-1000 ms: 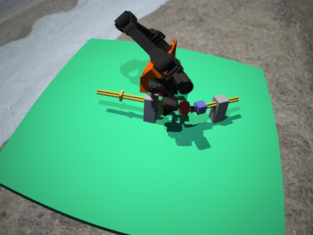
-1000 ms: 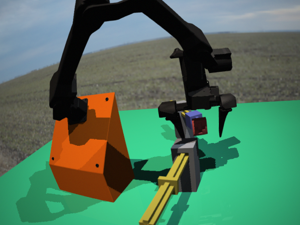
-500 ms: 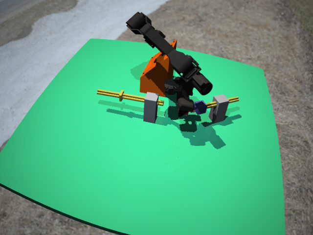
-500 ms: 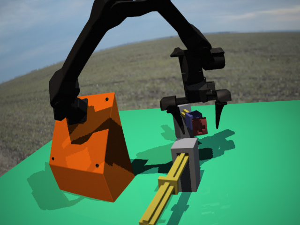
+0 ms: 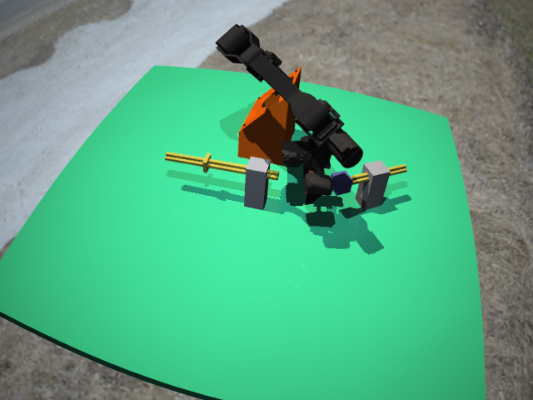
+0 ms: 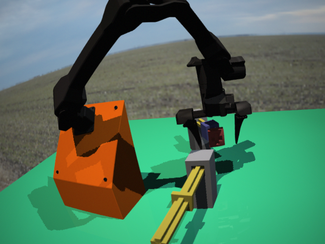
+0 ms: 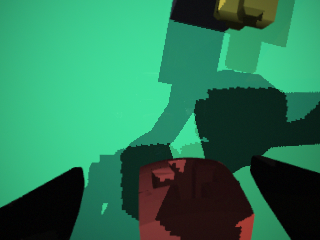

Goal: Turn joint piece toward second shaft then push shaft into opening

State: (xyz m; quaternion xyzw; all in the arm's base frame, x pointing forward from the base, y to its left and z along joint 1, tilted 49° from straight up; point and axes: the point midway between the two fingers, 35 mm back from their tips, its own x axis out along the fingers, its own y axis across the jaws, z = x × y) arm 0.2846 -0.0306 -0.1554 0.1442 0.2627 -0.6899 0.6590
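The red joint piece lies 1 cm behind my gripper tip, 2 cm to the left of it and 2 cm above it.
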